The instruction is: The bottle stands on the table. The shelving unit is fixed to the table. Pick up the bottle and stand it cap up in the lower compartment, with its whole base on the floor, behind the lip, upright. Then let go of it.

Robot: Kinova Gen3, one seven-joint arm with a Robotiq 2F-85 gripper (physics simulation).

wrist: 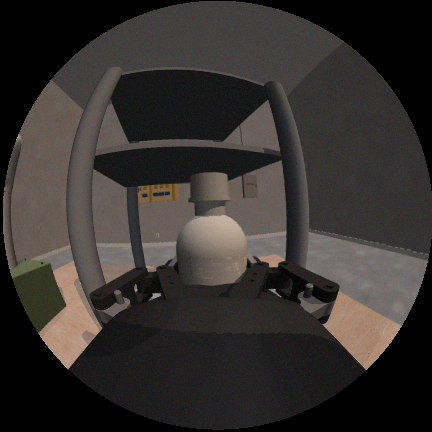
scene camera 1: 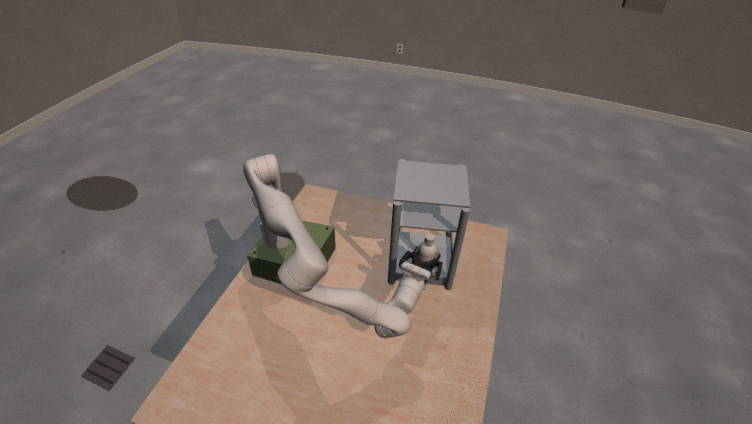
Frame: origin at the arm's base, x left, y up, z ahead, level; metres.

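Where they show: gripper, fingertip midpoint: (wrist: 212,262); arm's base, origin of the base link: (scene camera 1: 279,240).
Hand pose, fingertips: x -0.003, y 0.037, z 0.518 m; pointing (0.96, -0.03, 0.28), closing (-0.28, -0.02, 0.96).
Observation:
Things, the pixels of their centre, and the offset from my fingertips. "pt": a spot on its surface instead. Level surfaces: height alone.
- pale bottle, body centre: (wrist: 212,270) (scene camera 1: 426,254) dy +0.001, dx -0.023, dz -0.007 m
- middle shelf, surface spot: (wrist: 187,162) pt dy +0.110, dx +0.029, dz -0.015 m
- wooden table, its level: dy -0.140 m
A pale bottle (scene camera 1: 427,250) (wrist: 212,250) is upright with its cap on top, at the front opening of the lower compartment. My gripper (scene camera 1: 425,259) (wrist: 212,262) is shut on the bottle's body, reaching in between the two front posts. The grey shelving unit (scene camera 1: 431,181) (wrist: 82,200) has a top board, a middle shelf and a lower floor. In the wrist view the cap stands in front of the middle shelf's underside. The bottle's base and the front lip are mostly hidden by the gripper, so whether the base touches the floor cannot be told.
The front posts stand left and right of the gripper, the left one (scene camera 1: 394,242) and the right one (scene camera 1: 457,250). The middle shelf (wrist: 187,162) hangs over the lower compartment. A green box (scene camera 1: 323,242) (wrist: 42,292) is at the arm's base on the wooden table (scene camera 1: 337,379).

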